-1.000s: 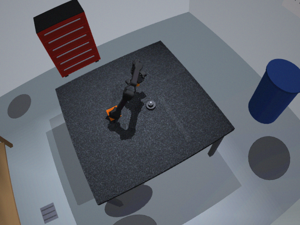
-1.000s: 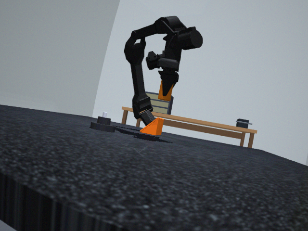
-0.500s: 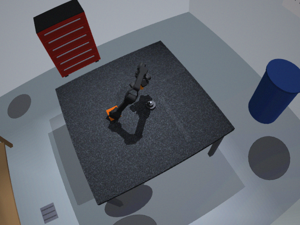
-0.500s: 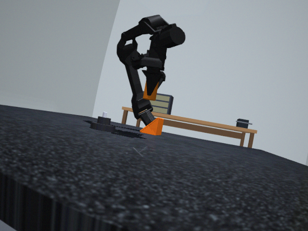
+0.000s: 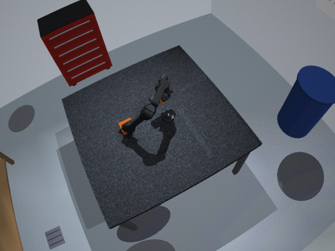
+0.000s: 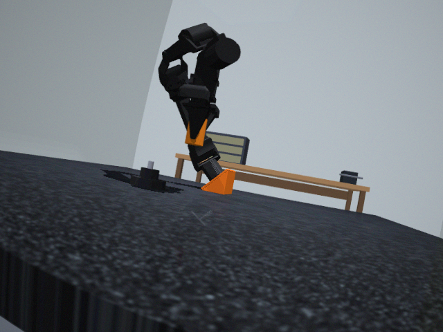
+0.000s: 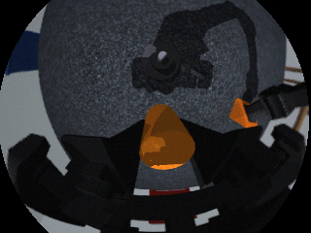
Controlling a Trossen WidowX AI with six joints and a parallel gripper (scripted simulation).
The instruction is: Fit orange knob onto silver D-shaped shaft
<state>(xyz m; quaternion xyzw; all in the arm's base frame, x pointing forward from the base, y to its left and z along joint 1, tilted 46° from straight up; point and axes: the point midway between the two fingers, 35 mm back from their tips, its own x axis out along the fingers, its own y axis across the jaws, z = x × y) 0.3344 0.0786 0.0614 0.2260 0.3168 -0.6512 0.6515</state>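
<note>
My gripper tip is 90 mm to the left of the round black pedestal and 90 mm above it. Also, from my gripper tip: orange knob: 30 mm above.
</note>
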